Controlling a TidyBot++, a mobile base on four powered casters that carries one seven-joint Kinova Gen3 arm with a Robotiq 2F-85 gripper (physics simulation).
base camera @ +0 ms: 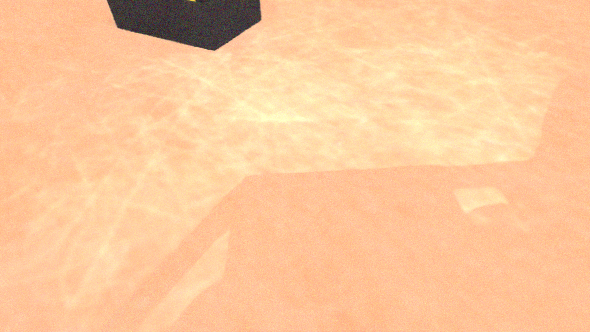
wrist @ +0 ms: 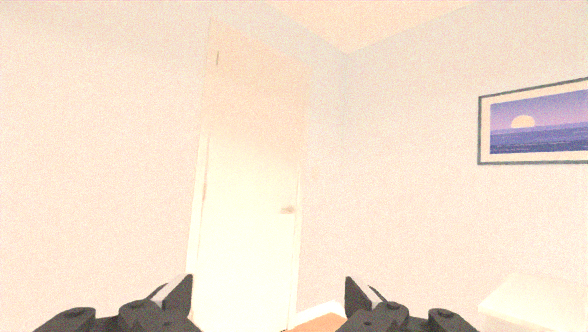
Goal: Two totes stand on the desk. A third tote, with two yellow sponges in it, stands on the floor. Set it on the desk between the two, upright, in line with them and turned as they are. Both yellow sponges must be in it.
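A black tote (base camera: 187,22) stands on the floor at the top of the base camera view, left of the middle, cut off by the frame's upper edge. A small bit of a yellow sponge (base camera: 192,0) shows inside it at the very top; whether both sponges are in it cannot be told. My gripper (wrist: 270,292) is open, with nothing between its fingers, and faces a door and walls, away from the floor tote. The desk's two totes do not show in either view.
The wrist view shows a pale door (wrist: 250,225), a framed picture (wrist: 540,130) on the right wall and a pale flat-topped piece of furniture (wrist: 540,297) at the lower right. The robot's shadow lies on the floor (base camera: 350,250).
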